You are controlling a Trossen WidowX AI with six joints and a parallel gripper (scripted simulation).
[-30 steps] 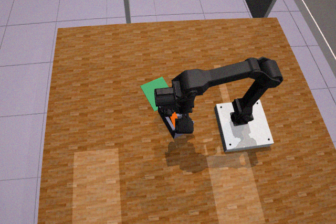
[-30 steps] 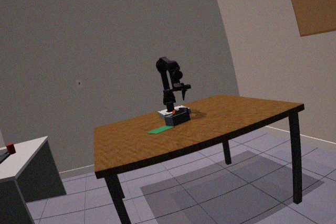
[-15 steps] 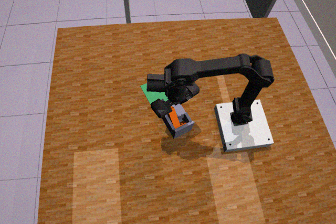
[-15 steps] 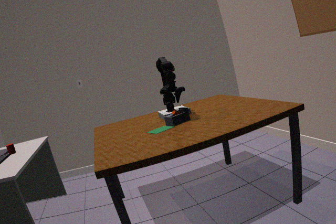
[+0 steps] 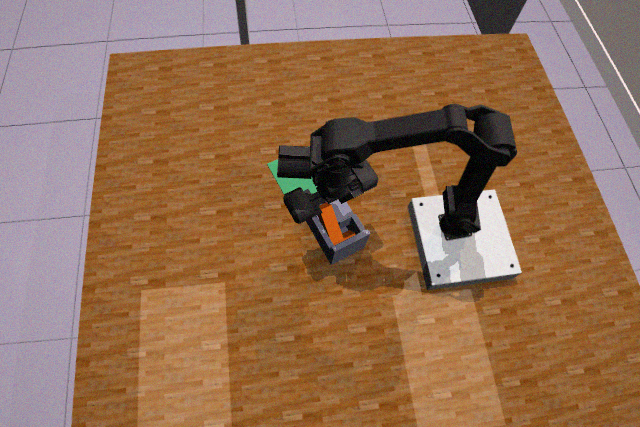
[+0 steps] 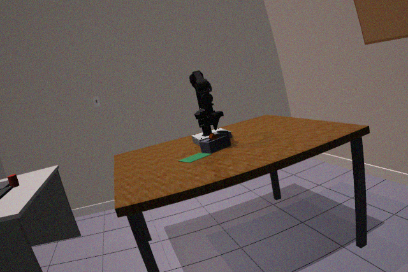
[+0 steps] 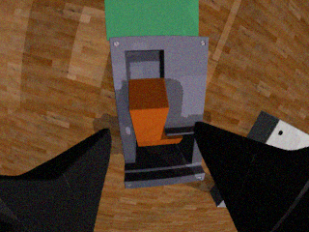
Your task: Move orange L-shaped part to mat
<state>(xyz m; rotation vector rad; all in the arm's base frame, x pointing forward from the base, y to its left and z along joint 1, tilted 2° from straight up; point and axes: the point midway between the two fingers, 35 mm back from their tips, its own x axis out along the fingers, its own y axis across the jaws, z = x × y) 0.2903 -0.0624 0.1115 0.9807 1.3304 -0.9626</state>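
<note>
Right now the orange L-shaped part is 7 cm below my gripper tip, 3 cm to the left of it and 2 cm behind it. Also, from my gripper tip: green mat (14 cm to the right, 13 cm below, 3 cm ahead).
</note>
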